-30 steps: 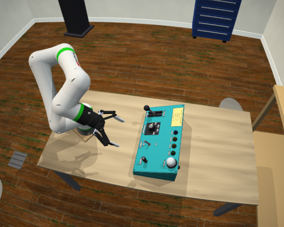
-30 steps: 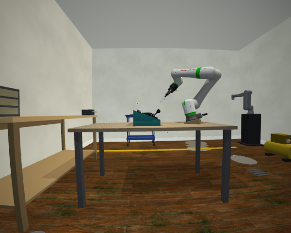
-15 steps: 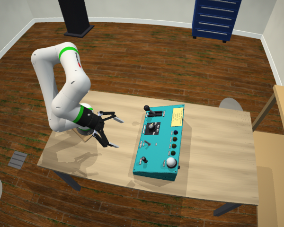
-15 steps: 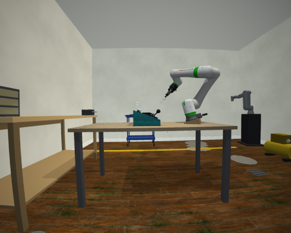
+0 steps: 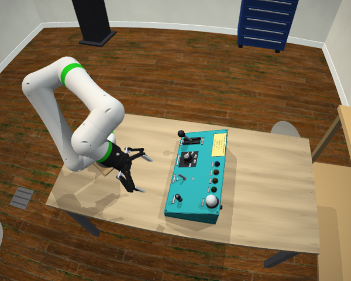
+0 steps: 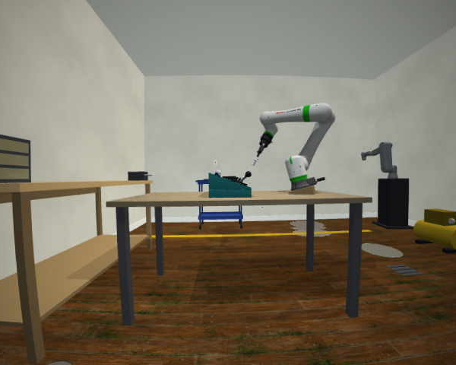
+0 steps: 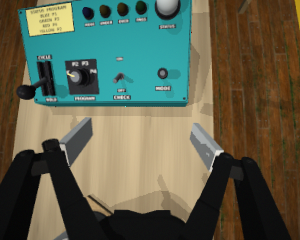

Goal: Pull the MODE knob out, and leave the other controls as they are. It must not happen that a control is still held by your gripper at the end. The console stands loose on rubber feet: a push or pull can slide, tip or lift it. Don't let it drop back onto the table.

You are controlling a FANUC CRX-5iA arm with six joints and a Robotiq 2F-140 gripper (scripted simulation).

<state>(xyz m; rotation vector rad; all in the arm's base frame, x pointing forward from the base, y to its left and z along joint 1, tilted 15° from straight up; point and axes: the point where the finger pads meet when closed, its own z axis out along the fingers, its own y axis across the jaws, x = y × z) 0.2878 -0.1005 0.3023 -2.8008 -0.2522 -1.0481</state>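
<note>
Right now my hand is 150 mm short of the black mode knob, 10 mm to the right of it and 140 mm above it. The rest, counted from my hand: check toggle (130 mm ahead, 130 mm to the left, 150 mm below); then program rotary selector (110 mm ahead, 260 mm to the left, 150 mm below); then teal console (150 mm ahead, 190 mm to the left, 170 mm below).
</note>
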